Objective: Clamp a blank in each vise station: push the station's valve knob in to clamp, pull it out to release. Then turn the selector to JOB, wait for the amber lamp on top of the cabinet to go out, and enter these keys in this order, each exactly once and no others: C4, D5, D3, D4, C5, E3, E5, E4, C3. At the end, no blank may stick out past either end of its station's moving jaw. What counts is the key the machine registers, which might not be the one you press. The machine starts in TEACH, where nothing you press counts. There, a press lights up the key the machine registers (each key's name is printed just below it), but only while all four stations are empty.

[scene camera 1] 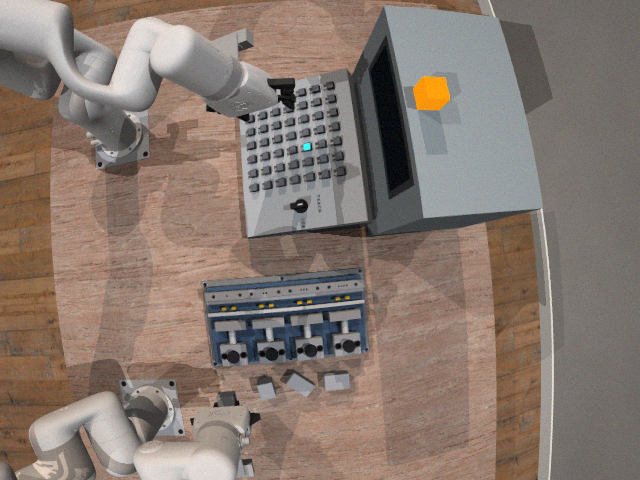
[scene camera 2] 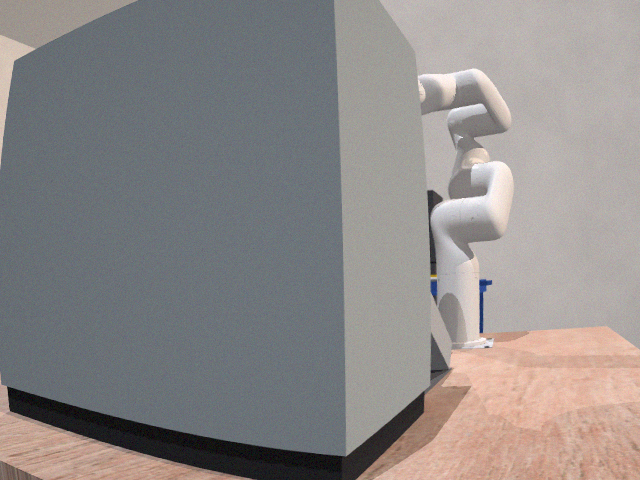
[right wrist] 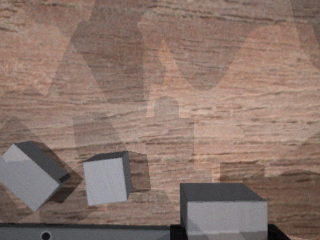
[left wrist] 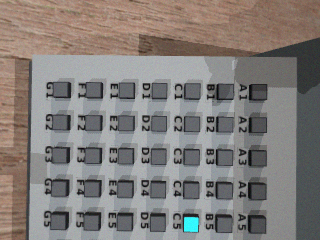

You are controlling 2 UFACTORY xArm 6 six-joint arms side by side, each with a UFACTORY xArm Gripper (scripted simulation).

my left gripper: scene camera 1 269, 108; not seen in scene camera 2 (hidden by a grey cabinet); not seen in the right wrist view (out of frame); not seen in the left wrist view (out of frame)
same spot on key panel: (left wrist: 279, 73) = (scene camera 1: 339, 76)
